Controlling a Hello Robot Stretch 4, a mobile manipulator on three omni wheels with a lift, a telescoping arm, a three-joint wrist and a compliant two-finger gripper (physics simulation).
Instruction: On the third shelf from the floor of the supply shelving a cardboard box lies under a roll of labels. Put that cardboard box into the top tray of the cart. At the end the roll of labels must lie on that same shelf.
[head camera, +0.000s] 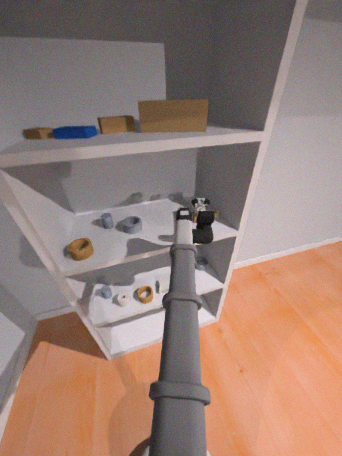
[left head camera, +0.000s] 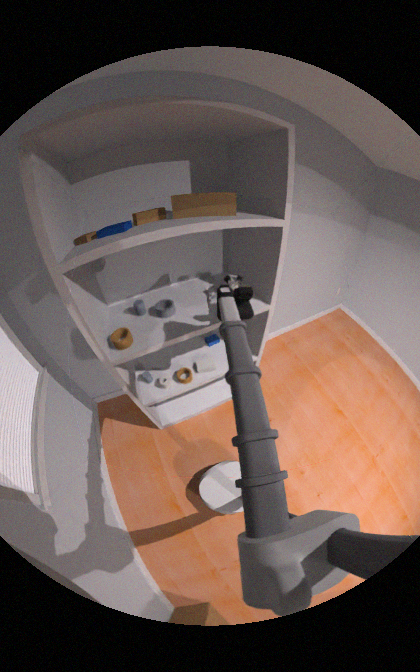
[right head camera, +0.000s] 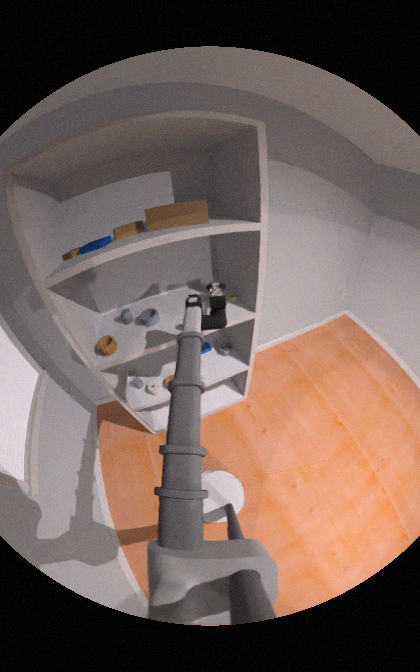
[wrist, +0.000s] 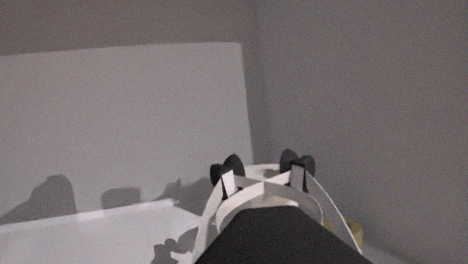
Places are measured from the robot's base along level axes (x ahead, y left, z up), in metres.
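Pixels of known places: gripper, fingertip midpoint: (head camera: 200, 200) (wrist: 261, 166).
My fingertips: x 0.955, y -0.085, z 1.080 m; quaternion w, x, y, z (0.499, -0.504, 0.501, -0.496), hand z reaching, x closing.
Note:
Behind a point stands the place of what it marks.
My gripper (head camera: 201, 202) @(x 0.955, y -0.086, z 1.080 m) (left head camera: 233, 279) (right head camera: 216, 287) (wrist: 261, 166) @(x 0.955, y -0.086, z 1.080 m) is over the right part of the third shelf (head camera: 157, 216) @(x 0.966, y 0.159, z 0.963 m) (left head camera: 187, 295). Its fingers are drawn in on the white roll of labels (wrist: 255, 171) @(x 0.974, y -0.079, z 1.071 m), whose upper rim shows between the fingertips in the wrist view. The gripper body hides the lower part of the roll. A small tan patch beside the gripper in the head camera view may be the cardboard box (head camera: 194, 215) @(x 0.914, y -0.055, z 1.008 m); the rest of it is hidden. Whether roll and box touch cannot be told. The cart does not show.
A yellow ring (right head camera: 232, 297) (wrist: 356, 230) @(x 0.978, y -0.189, z 0.988 m) lies right of the gripper, near the shelving's side wall (head camera: 225, 185) @(x 1.005, y -0.216, z 1.144 m). Left on that shelf are a grey cylinder (head camera: 107, 220) @(x 0.834, y 0.402, z 1.018 m), a grey ring (head camera: 132, 225) @(x 0.801, y 0.260, z 1.013 m) and an orange ring (head camera: 80, 249) @(x 0.609, y 0.436, z 1.015 m). The shelf above holds a large brown box (head camera: 173, 116) @(x 0.856, y 0.048, z 1.472 m).

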